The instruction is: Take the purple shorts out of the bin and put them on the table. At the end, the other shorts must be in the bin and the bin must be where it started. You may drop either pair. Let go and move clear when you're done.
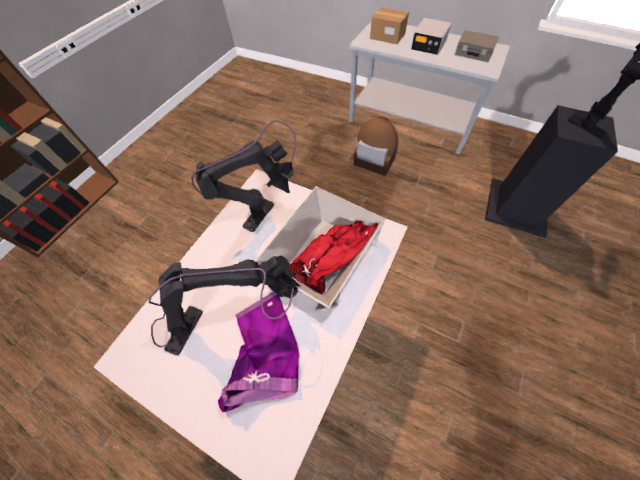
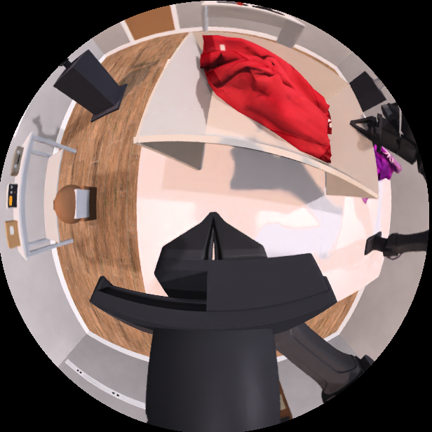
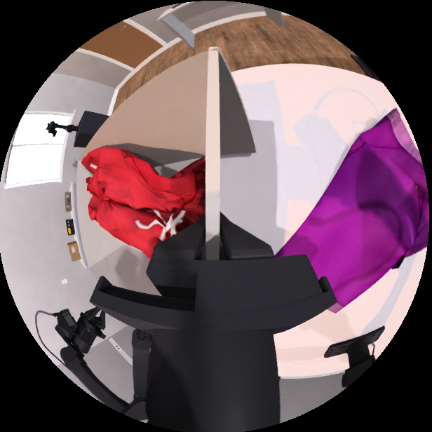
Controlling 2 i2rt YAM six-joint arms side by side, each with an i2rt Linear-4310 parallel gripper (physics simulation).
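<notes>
The purple shorts [image 1: 268,346] [image 2: 385,162] [image 3: 360,200] lie spread on the white table [image 1: 180,382], outside the bin. The red shorts [image 1: 336,250] [image 2: 270,90] [image 3: 135,185] lie inside the open bin [image 1: 305,227] [image 2: 172,105] [image 3: 165,105], drawstring towards its near end. My right gripper [image 1: 295,289] [image 3: 213,217] is shut on the bin's near end wall, one finger inside and one outside; the wall hides parts of the fingers. My left gripper [image 1: 287,190] [image 2: 213,217] is shut and empty, beyond the bin's far left corner, apart from both pairs.
The purple shorts' upper edge lies close to the bin's near end, under my right forearm. Off the table stand a bookshelf [image 1: 100,167], a grey workbench [image 1: 361,46], a brown rounded object [image 1: 377,136] and a black pedestal [image 1: 547,170] carrying a dark arm.
</notes>
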